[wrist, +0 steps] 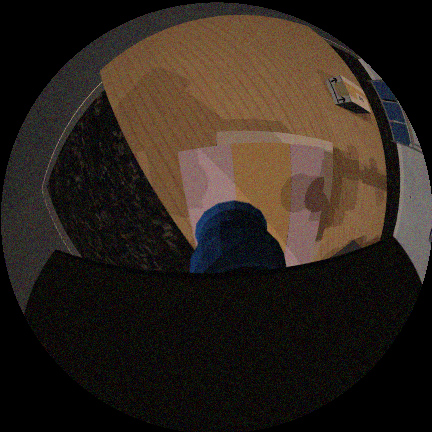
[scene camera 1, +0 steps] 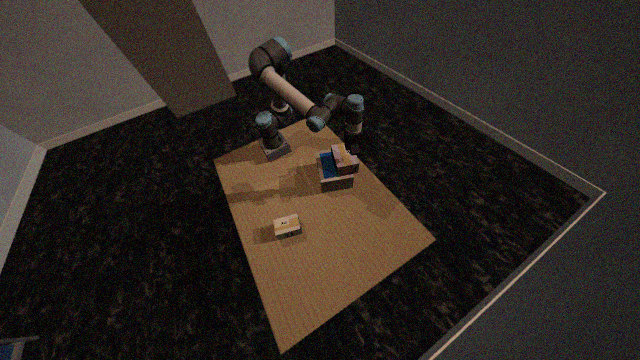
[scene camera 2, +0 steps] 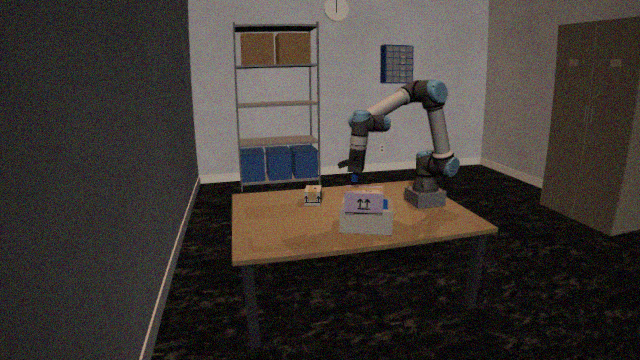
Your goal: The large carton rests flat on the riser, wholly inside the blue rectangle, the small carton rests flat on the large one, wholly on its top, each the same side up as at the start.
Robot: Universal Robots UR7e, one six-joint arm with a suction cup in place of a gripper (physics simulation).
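The large carton (scene camera 1: 345, 160) (scene camera 2: 364, 202) (wrist: 261, 175), pink with a tan band, sits on the riser (scene camera 1: 337, 184) (scene camera 2: 367, 225), looks level and upright, and seems to overhang the riser's near edge in the scene camera 2 view. Part of the blue rectangle (scene camera 1: 328, 166) (scene camera 2: 385, 204) shows beside the carton; the rest is hidden under it. The small carton (scene camera 1: 287, 225) (scene camera 2: 313, 195) (wrist: 350, 95) stands upright on the table, apart from the riser. My suction gripper (scene camera 1: 353, 148) (scene camera 2: 354, 178) (wrist: 231, 225) is open, with its blue cup above the large carton and a gap between them.
The wooden table (scene camera 1: 340, 260) (scene camera 2: 280, 240) bears the riser, both cartons and the arm's base (scene camera 1: 277, 150) (scene camera 2: 425, 196). The riser is near one long table edge. A shelf rack (scene camera 2: 318, 105) and a tall cabinet (scene camera 2: 590, 125) stand beyond the table.
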